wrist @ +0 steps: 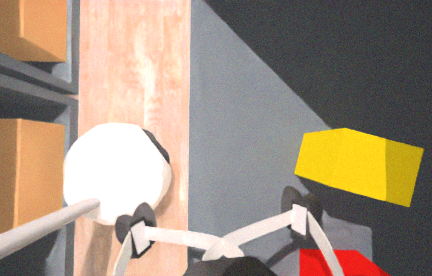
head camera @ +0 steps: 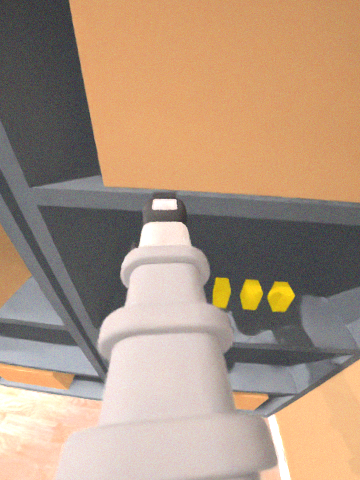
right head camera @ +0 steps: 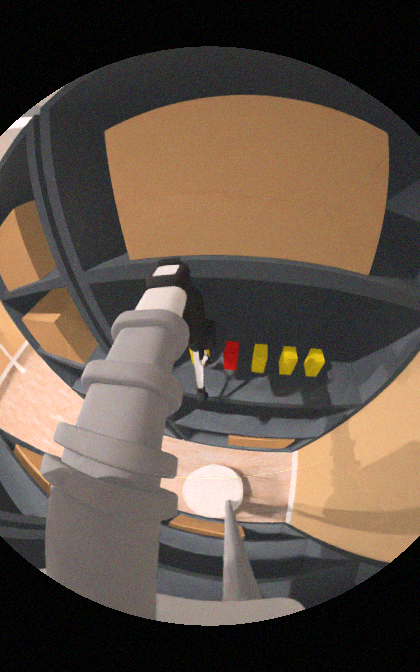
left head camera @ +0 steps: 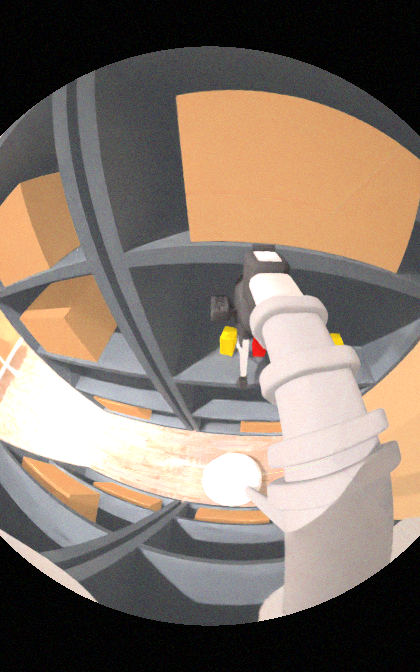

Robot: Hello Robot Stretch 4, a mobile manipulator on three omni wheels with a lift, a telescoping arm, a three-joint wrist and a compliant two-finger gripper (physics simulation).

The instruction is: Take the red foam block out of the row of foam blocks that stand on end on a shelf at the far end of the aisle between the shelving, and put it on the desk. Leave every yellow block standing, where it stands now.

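Places are measured from the robot's base along level axes (x ahead, y left, z up), in millimetres.
Pixels of known places: gripper, fingertip midpoint: [wrist: 218,210]; robot's base, origin of the base link: [wrist: 127,170].
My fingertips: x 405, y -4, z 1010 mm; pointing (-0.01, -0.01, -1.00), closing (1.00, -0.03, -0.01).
Note:
Ahead of a thing's pixels: the offset from my fingertips to its middle. Level surfaces: height alone.
The red block [left head camera: 258,348] [right head camera: 231,356] [wrist: 357,266] stands on the shelf {47 mm down} [left head camera: 210,370] [right head camera: 345,389] [wrist: 240,125]. A yellow block {122 mm ahead, 26 mm left, 2 mm down} [left head camera: 228,341] [wrist: 350,162] stands on its left; in the right head view it is mostly behind the gripper. To the right stand more yellow blocks, a near one {90 mm ahead, 190 mm right, 2 mm down} [head camera: 221,292] [right head camera: 259,358], a middle one {75 mm ahead, 295 mm right, 2 mm down} [head camera: 251,294] [right head camera: 288,360] and an end one {59 mm ahead, 400 mm right, 2 mm down} [head camera: 281,296] [right head camera: 314,362]. My gripper [right head camera: 201,376] [wrist: 218,210] is open and empty. In the wrist view one fingertip shows between the yellow and red blocks, the other over the aisle floor. The desk does not show.
A large cardboard box {114 mm ahead, 133 mm right, 545 mm up} [head camera: 225,100] [left head camera: 290,175] [right head camera: 245,185] stands on the board above the row. A shelf upright [head camera: 55,270] [left head camera: 132,295] is to the left. A tan wall [right head camera: 380,465] stands at the right. A round white shape [left head camera: 231,479] [right head camera: 213,490] [wrist: 115,170] shows over the aisle floor.

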